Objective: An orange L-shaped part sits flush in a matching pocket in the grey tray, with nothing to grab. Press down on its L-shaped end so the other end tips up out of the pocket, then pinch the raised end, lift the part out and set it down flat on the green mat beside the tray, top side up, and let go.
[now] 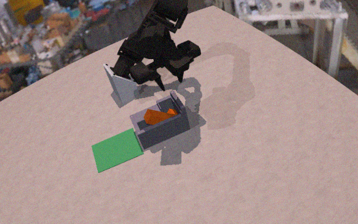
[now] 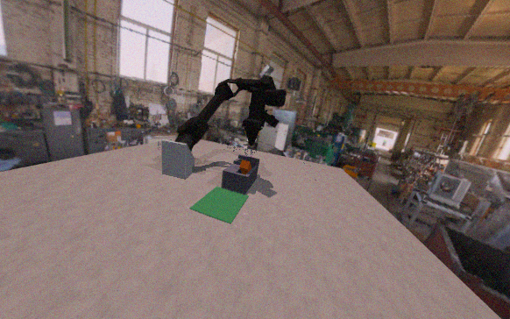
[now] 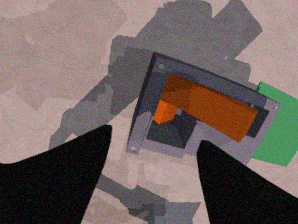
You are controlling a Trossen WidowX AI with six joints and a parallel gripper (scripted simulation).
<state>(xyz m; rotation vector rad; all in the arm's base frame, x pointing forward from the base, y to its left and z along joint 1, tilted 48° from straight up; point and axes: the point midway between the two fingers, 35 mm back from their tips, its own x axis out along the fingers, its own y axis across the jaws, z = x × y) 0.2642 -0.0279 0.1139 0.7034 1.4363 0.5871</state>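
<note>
Now: gripper tip 1 cm past the orange L-shaped part, 4 cm to the left of it and 10 cm above it. The rest, counted from my gripper tip: green mat (5 cm behind, 21 cm to the right, 16 cm below).
</note>
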